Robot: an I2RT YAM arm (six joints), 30 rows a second.
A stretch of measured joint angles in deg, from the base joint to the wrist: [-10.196, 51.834, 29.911, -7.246, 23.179, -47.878]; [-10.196, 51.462, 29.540, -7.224, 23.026, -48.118]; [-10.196, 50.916, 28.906, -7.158, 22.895, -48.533]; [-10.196, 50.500, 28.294, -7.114, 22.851, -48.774]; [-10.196, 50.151, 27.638, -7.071, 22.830, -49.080]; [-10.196, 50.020, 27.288, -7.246, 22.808, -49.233]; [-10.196, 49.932, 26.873, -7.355, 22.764, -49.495]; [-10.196, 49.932, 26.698, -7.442, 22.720, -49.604]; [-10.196, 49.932, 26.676, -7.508, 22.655, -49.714]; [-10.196, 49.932, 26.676, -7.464, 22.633, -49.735]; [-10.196, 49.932, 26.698, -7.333, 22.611, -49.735]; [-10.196, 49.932, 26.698, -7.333, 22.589, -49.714]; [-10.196, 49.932, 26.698, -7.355, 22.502, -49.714]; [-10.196, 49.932, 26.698, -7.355, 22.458, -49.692]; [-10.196, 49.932, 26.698, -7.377, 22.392, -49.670]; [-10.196, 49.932, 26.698, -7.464, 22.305, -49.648]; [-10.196, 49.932, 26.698, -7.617, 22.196, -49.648]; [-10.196, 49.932, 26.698, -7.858, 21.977, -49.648]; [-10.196, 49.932, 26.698, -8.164, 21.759, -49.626]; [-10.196, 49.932, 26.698, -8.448, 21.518, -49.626]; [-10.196, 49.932, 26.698, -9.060, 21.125, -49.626]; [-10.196, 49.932, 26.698, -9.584, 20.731, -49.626]
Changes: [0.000, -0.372, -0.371, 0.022, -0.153, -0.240]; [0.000, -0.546, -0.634, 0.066, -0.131, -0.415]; [0.000, -0.416, -0.612, 0.044, -0.044, -0.241]; [0.000, -0.349, -0.656, 0.043, -0.021, -0.306]; [0.000, -0.131, -0.350, -0.175, -0.022, -0.153]; [0.000, -0.088, -0.415, -0.109, -0.044, -0.262]; [0.000, 0.000, -0.175, -0.087, -0.044, -0.109]; [0.000, 0.000, -0.022, -0.066, -0.065, -0.110]; [0.000, 0.000, 0.000, 0.044, -0.022, -0.021]; [0.000, 0.000, 0.022, 0.131, -0.022, 0.000]; [0.000, 0.000, 0.000, 0.000, -0.022, 0.021]; [0.000, 0.000, 0.000, -0.022, -0.087, 0.000]; [0.000, 0.000, 0.000, 0.000, -0.044, 0.022]; [0.000, 0.000, 0.000, -0.022, -0.066, 0.022]; [0.000, 0.000, 0.000, -0.087, -0.087, 0.022]; [0.000, 0.000, 0.000, -0.153, -0.109, 0.000]; [0.000, 0.000, 0.000, -0.241, -0.219, 0.000]; [0.000, 0.000, 0.000, -0.306, -0.218, 0.022]; [0.000, 0.000, 0.000, -0.284, -0.241, 0.000]; [0.000, 0.000, 0.000, -0.612, -0.393, 0.000]; [0.000, 0.000, 0.000, -0.524, -0.394, 0.000]
